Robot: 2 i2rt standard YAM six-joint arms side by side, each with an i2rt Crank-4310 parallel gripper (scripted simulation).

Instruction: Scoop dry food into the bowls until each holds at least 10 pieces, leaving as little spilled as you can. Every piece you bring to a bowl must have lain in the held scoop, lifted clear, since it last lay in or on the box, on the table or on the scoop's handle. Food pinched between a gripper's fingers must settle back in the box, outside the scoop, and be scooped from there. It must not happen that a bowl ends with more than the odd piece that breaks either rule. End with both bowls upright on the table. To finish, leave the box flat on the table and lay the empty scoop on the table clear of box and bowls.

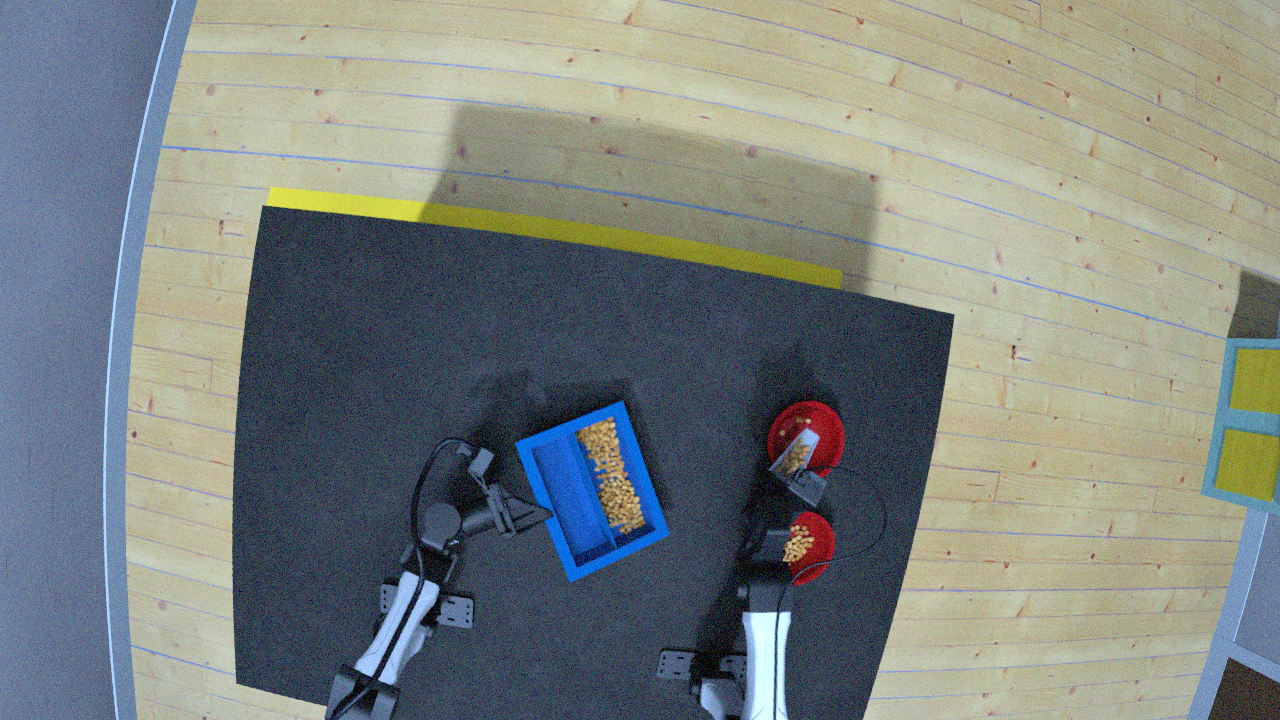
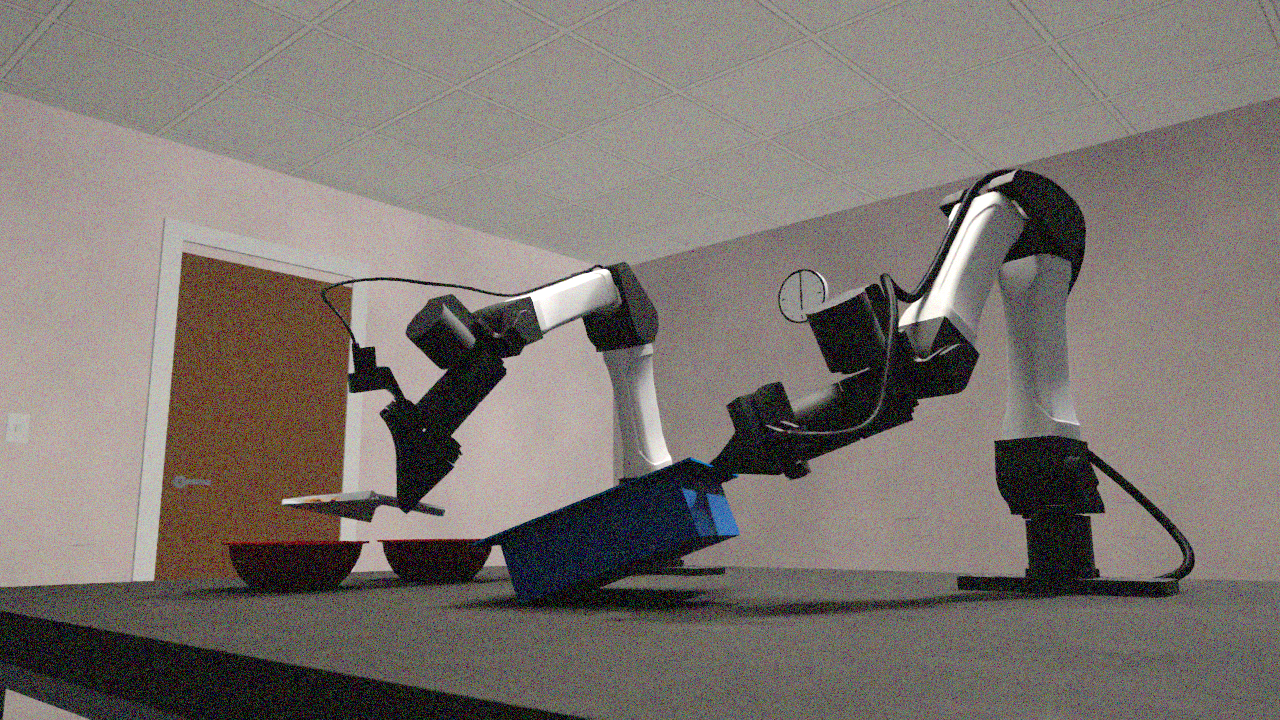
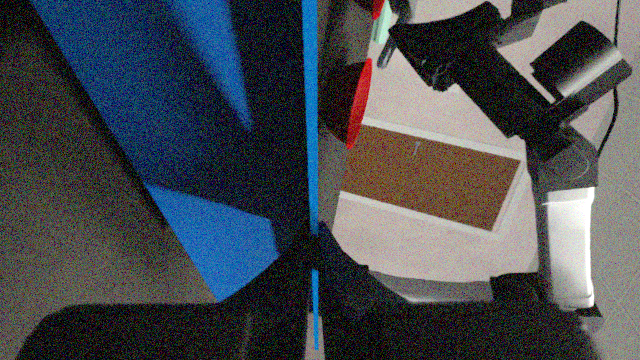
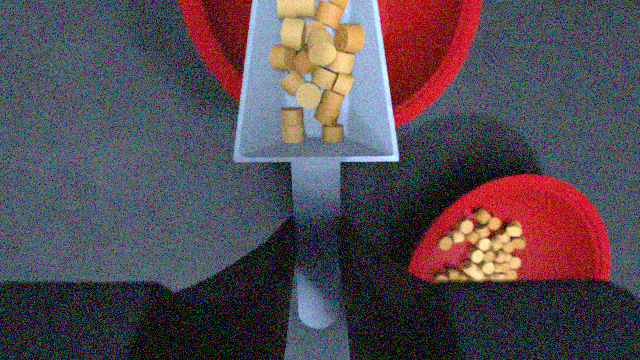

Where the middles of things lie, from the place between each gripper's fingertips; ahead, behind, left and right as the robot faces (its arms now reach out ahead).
I see my left gripper [image 2: 702, 475] 7 cm to the left of the blue box [image 2: 669, 513], 5 cm short of it and 5 cm above it.
I see the blue box 80 mm behind my right hand [image 2: 400, 509], 320 mm to the left of it and 30 mm below it.
